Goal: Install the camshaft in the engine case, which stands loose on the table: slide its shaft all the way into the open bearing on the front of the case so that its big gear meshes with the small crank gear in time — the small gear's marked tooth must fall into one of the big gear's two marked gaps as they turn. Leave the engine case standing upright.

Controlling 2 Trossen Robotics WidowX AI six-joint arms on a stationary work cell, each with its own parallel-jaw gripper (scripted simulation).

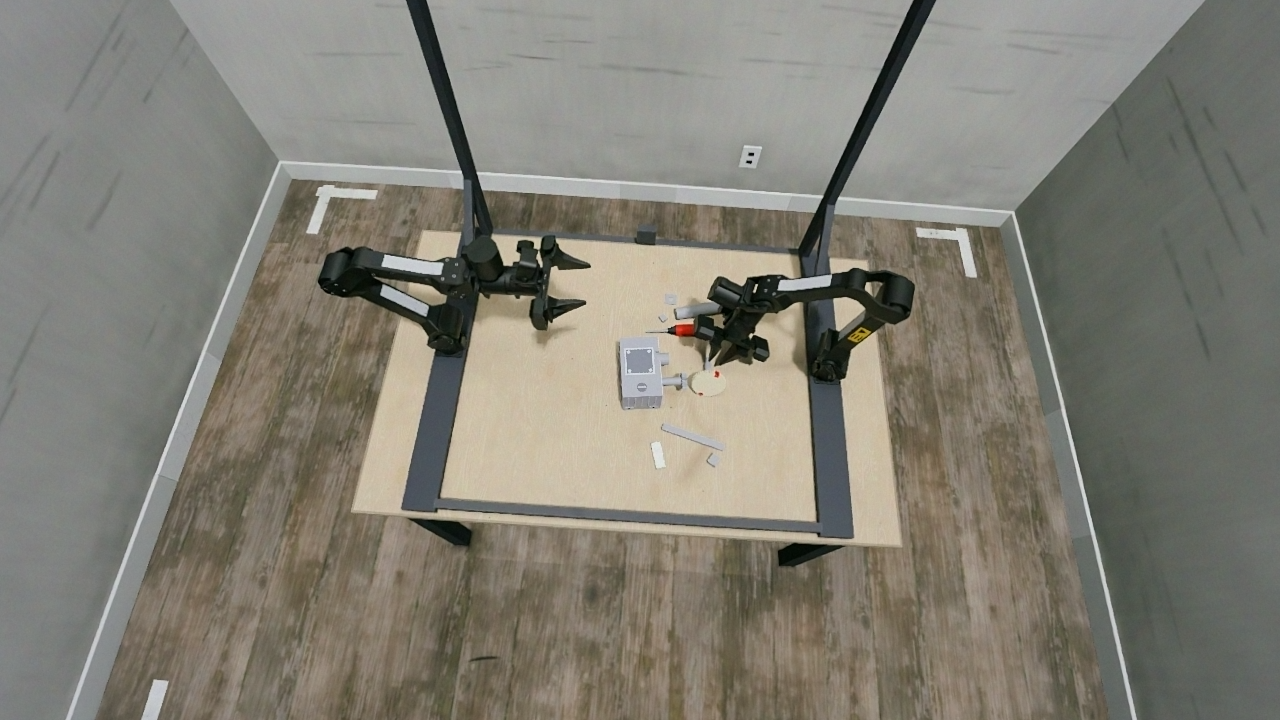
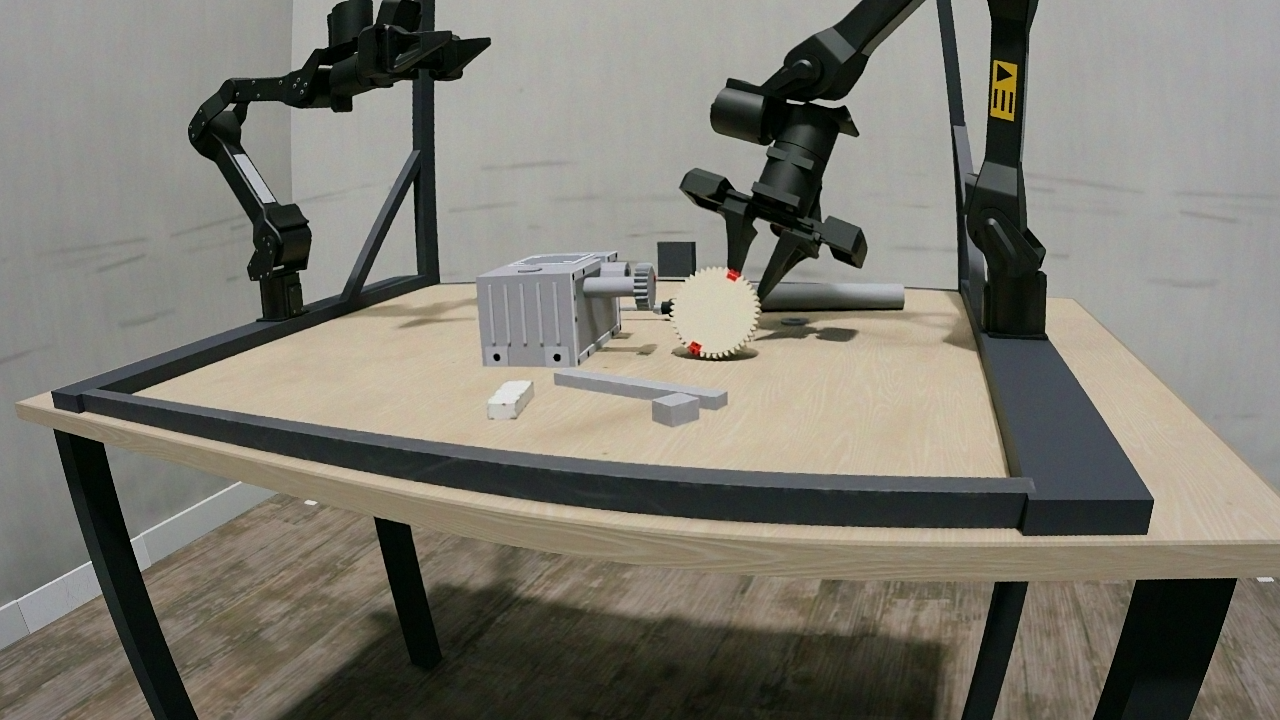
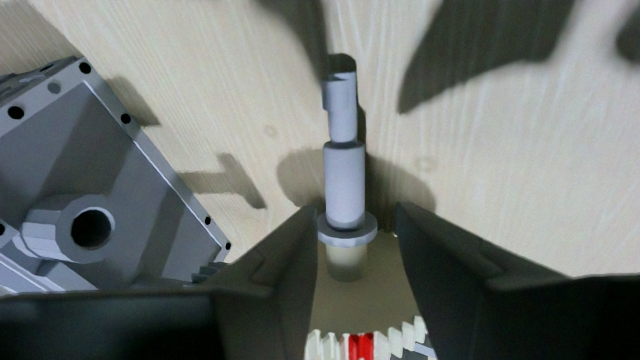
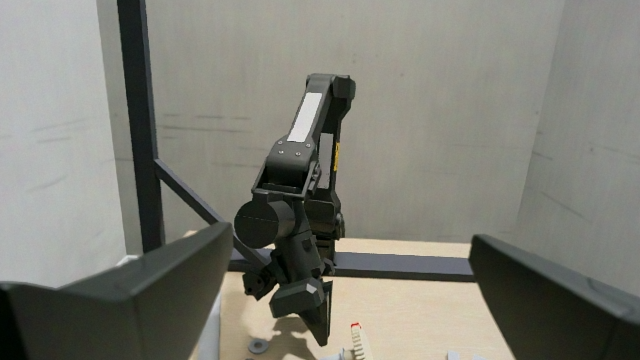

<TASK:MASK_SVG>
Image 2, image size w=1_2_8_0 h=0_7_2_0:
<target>my left gripper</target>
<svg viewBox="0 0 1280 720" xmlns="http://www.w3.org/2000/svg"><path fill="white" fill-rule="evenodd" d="M786 142L775 142L773 147L768 147L766 152L768 159L759 181L754 181L752 185L752 196L736 191L726 177L696 167L684 175L679 189L694 205L720 214L724 218L728 245L727 268L730 271L733 269L736 273L739 272L741 274L750 245L758 234L752 225L756 218L770 223L771 232L779 237L779 240L758 286L758 294L756 296L760 299L759 303L767 297L781 279L799 262L807 258L818 259L820 256L818 252L822 243L829 246L834 259L858 269L862 269L868 250L864 233L860 227L830 215L822 223L820 194L823 189L823 181L821 180L826 164L810 151Z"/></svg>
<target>my right gripper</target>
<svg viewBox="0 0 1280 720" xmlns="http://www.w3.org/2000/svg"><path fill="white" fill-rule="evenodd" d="M356 75L359 83L368 90L394 87L393 83L402 80L419 79L418 69L429 70L429 76L435 81L454 81L461 79L463 69L491 45L491 38L481 37L459 40L461 38L452 34L451 30L415 32L418 30L422 18L420 2L413 0L382 0L375 24L363 28L358 36Z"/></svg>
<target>grey engine case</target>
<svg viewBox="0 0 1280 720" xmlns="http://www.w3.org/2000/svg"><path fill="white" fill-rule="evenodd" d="M653 264L638 263L637 267L635 267L634 277L631 277L631 268L628 262L608 263L618 262L617 251L532 255L535 257L526 257L519 260L519 262L516 261L517 263L513 262L477 276L476 290L483 366L579 367L622 330L620 297L634 297L636 308L640 311L653 310L657 295L657 282Z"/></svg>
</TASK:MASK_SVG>
